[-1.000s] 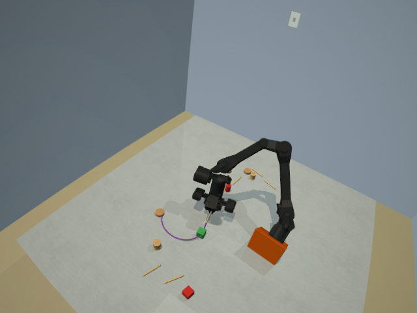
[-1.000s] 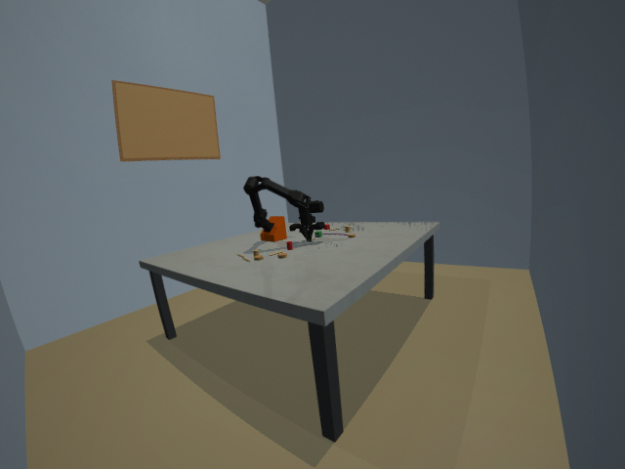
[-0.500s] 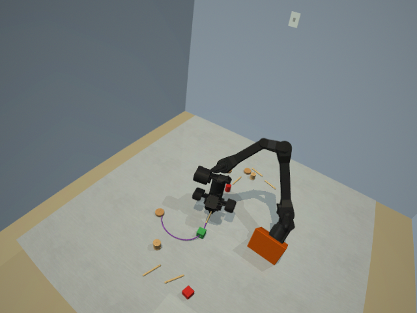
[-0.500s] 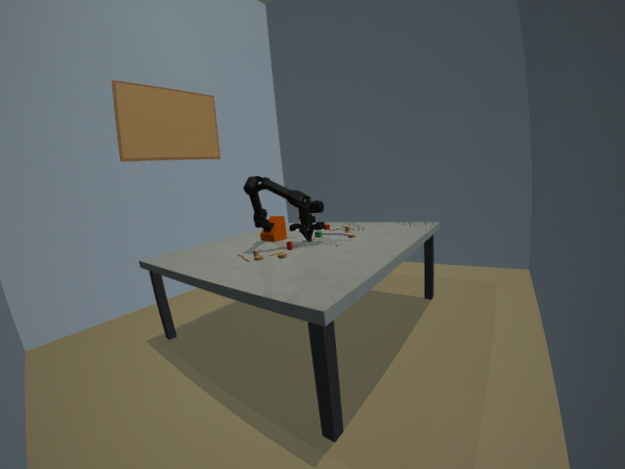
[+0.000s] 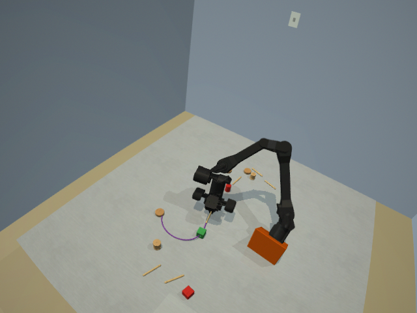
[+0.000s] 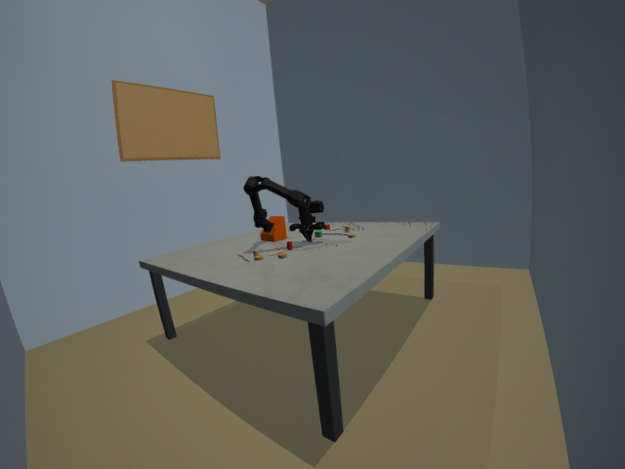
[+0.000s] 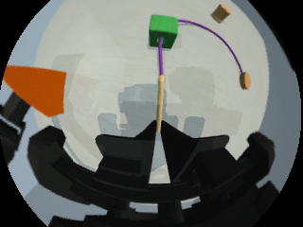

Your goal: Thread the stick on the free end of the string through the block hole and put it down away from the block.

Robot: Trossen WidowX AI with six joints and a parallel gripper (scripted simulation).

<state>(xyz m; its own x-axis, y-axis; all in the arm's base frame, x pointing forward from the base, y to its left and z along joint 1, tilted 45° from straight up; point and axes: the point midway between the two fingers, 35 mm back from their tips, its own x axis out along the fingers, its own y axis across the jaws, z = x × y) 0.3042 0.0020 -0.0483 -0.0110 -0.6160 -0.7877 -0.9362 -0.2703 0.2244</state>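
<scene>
My gripper tip is 4 cm to the right of the thin wooden stick, 1 cm below it and 1 cm past it. Round my gripper tip: red cube: 34 cm to the left, 18 cm behind, 2 cm above; then red cylinder: 17 cm to the right, 3 cm ahead, 2 cm above; then green block: 12 cm to the left, 4 cm behind, 2 cm above.
</scene>
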